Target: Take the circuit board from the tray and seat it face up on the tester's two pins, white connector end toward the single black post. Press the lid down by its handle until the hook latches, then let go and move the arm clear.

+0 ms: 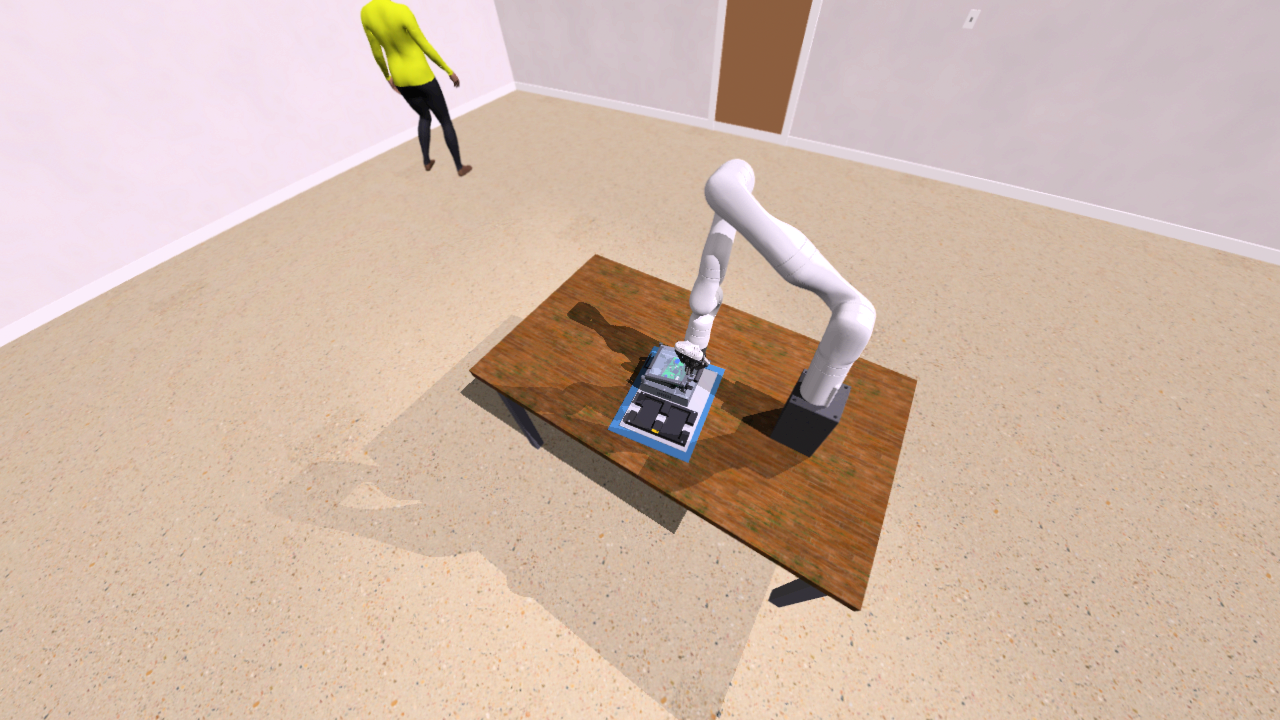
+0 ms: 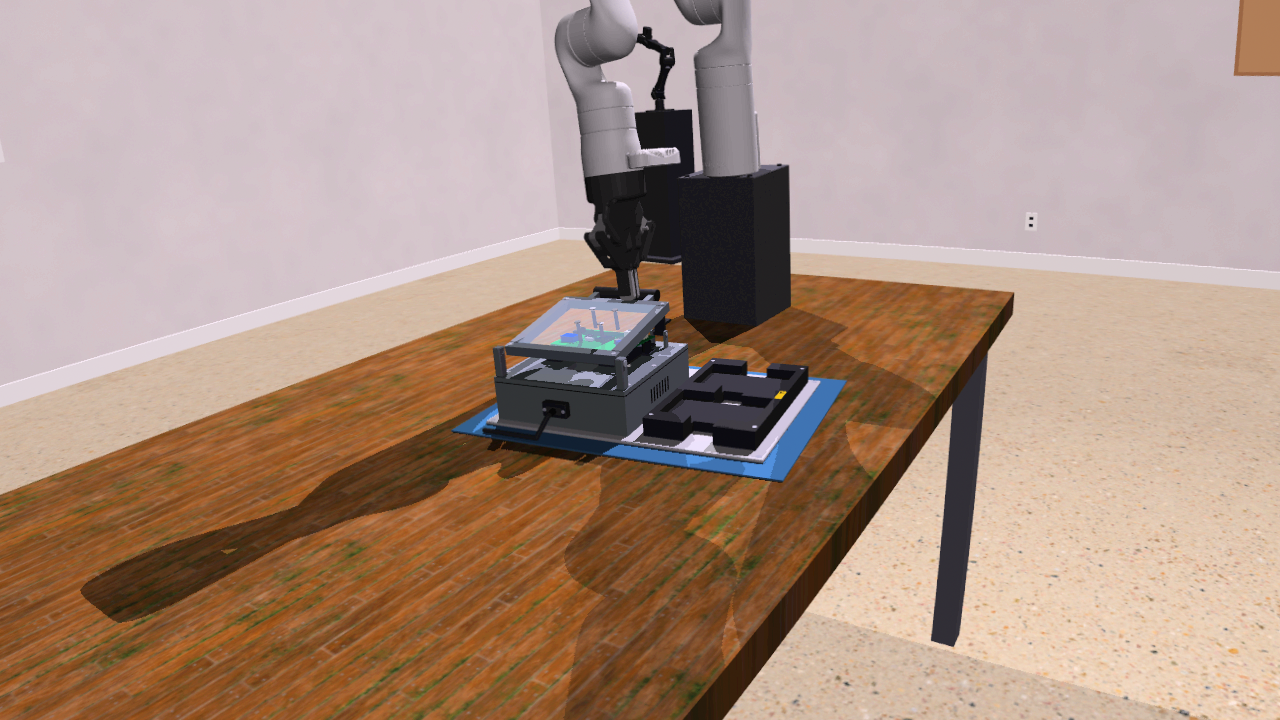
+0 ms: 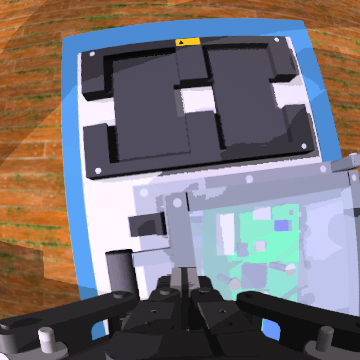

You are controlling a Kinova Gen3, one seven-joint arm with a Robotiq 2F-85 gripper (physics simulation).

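Where they show: gripper, fingertip midpoint: (image 1: 688, 372) (image 2: 630, 299) (image 3: 183, 283); arm's base, link origin: (image 1: 816, 392) (image 2: 730, 172).
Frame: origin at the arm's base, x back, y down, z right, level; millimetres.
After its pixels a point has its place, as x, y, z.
Observation:
The green circuit board (image 3: 264, 243) (image 2: 592, 340) lies face up inside the grey tester (image 2: 582, 397) (image 1: 663, 375), under the clear lid (image 2: 586, 322) @[-450, 135, -93] (image 3: 250, 189) @[-411, 131, -159]. The lid is low over the board, tilted slightly up at the handle end. My gripper (image 2: 629, 286) @[-377, 121, -100] (image 3: 183, 283) @[-377, 121, -100] (image 1: 689, 360) @[-377, 121, -100] is shut with nothing between the fingers. Its tips rest on the lid's handle at the tester's far edge. The single black post (image 3: 119, 271) @[-341, 116, -103] stands to the left of my fingers. The black tray (image 3: 153, 107) @[-336, 226, -236] (image 2: 725, 403) @[-368, 238, -238] (image 1: 660, 416) @[-386, 238, -245] is empty. I cannot tell if the hook has caught.
Tester and tray sit on a blue mat (image 2: 805, 439) @[-403, 242, -370] (image 3: 73, 178) @[-265, 242, -159] (image 1: 619, 427) @[-473, 241, -368] on the wooden table (image 2: 357, 582) @[-859, 244, -208] (image 1: 787, 510) @[111, 244, -256]. The arm's black base (image 2: 733, 242) @[-53, 107, -37] (image 1: 810, 422) @[31, 54, -66] stands behind the tray. A person in yellow (image 1: 407, 62) walks far off by the wall.

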